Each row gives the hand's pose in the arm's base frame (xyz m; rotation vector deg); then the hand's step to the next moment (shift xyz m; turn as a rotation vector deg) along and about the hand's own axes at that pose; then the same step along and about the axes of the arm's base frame.
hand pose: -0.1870 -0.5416 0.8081 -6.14 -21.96 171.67
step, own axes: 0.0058 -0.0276 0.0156 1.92 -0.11 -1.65
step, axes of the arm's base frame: -0.0041 0.0234 0.0218 -1.75 0.76 -1.67
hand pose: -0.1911 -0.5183 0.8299 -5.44 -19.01 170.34
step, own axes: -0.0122 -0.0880 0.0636 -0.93 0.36 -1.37
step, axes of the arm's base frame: 0.0193 0.0694 0.0822 0.98 -0.20 -1.37
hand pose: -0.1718 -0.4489 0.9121 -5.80 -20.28 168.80
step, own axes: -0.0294 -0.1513 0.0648 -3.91 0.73 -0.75
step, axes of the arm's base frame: 0.0478 0.1247 0.1006 3.79 -1.22 -0.72
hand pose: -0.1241 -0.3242 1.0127 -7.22 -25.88 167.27
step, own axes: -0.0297 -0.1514 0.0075 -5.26 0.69 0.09
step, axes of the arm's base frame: 0.0538 0.1339 0.0552 5.03 -1.69 0.17
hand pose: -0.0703 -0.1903 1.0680 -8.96 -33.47 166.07
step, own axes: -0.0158 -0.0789 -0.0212 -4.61 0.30 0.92
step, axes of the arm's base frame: 0.0306 0.0763 0.0126 4.34 -1.52 1.04
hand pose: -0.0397 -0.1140 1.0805 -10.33 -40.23 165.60
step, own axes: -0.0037 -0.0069 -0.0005 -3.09 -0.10 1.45
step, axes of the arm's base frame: 0.0046 0.0056 0.0031 2.82 -1.13 1.57
